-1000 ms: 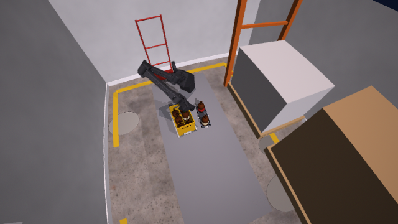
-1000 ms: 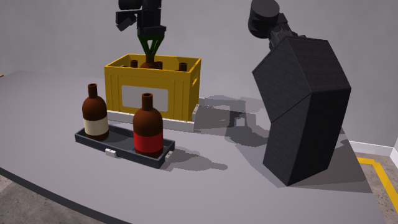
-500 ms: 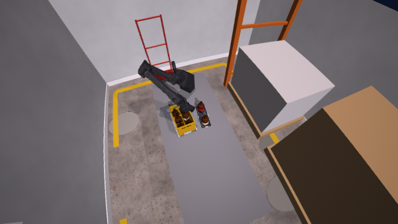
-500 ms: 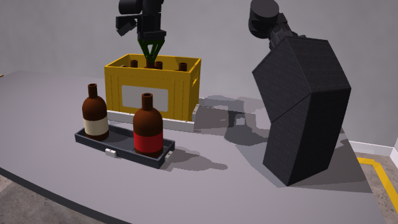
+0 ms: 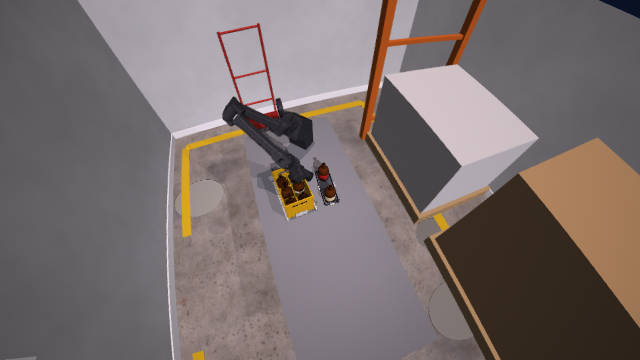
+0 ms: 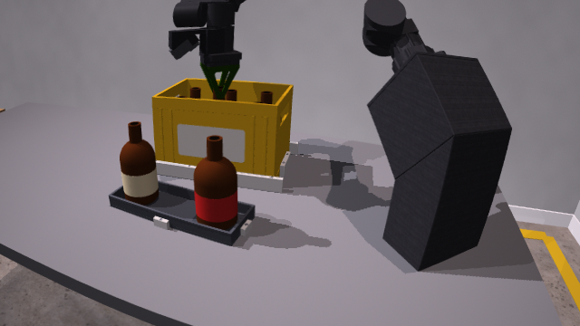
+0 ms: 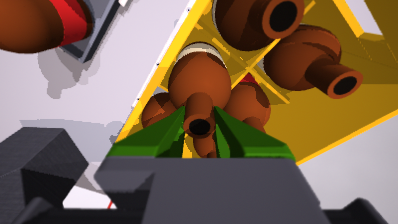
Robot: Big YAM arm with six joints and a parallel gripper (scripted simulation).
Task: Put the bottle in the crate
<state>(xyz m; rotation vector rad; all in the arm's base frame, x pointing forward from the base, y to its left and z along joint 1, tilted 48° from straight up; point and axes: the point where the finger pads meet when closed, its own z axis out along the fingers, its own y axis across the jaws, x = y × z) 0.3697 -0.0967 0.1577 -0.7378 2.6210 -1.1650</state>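
Now: the yellow crate 90 mm below my hand, 40 mm to the right of it and 10 mm behind it. Round my hand: dark tray: 180 mm to the left, 170 mm below, 60 mm ahead.
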